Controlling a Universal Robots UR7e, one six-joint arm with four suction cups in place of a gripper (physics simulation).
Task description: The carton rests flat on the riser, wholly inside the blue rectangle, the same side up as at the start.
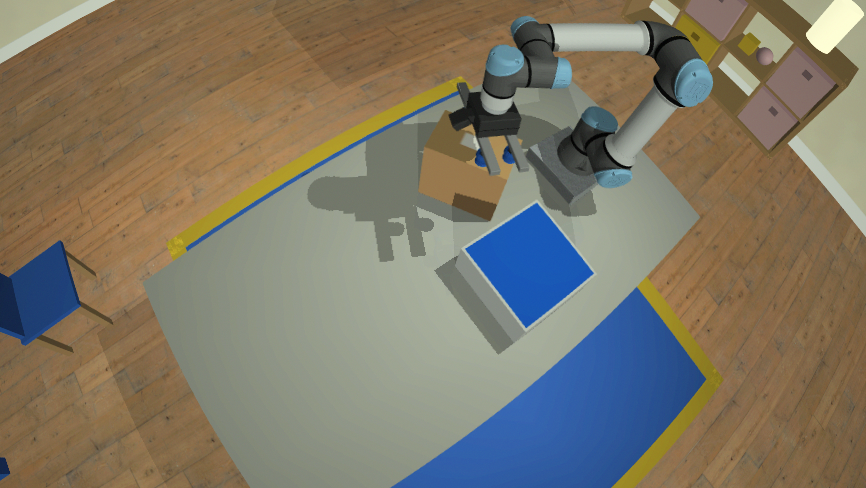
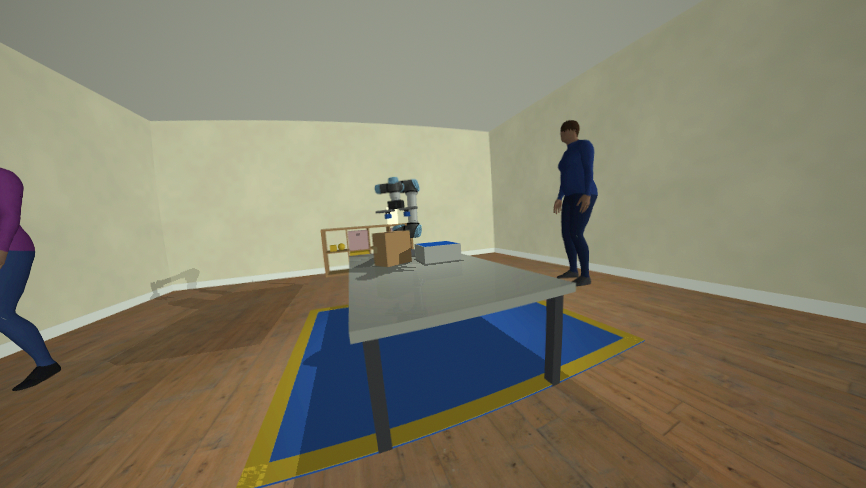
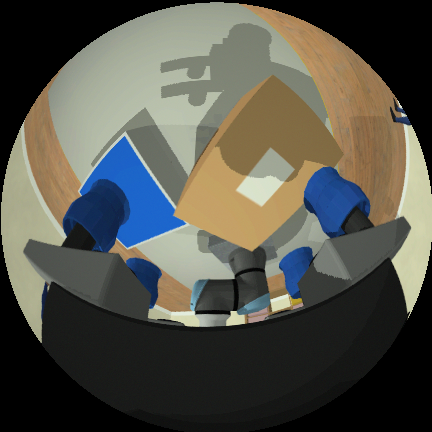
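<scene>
The brown carton [image 1: 447, 165] [image 2: 391, 249] [image 3: 225, 201] stands on the grey table [image 1: 271, 333] [image 2: 448, 290], a white label on its top. Beside it stands the grey riser [image 1: 484, 297] [image 2: 437, 255], whose top carries the blue rectangle [image 1: 527, 263] [image 3: 137, 189]; nothing lies on it. My gripper [image 1: 493, 154] [image 2: 392, 212] [image 3: 217, 238], four blue suction cups on two grey bars, hangs a little above the carton's top, over its edge nearest the robot base. The cups do not touch the carton and hold nothing.
The robot base [image 1: 560, 172] sits on the table right behind the carton and riser. A shelf unit [image 1: 845, 66] stands by the wall, a blue chair [image 1: 35, 297] on the floor. One person [image 2: 575, 199] stands right of the table, another [image 2: 11, 273] at the far left.
</scene>
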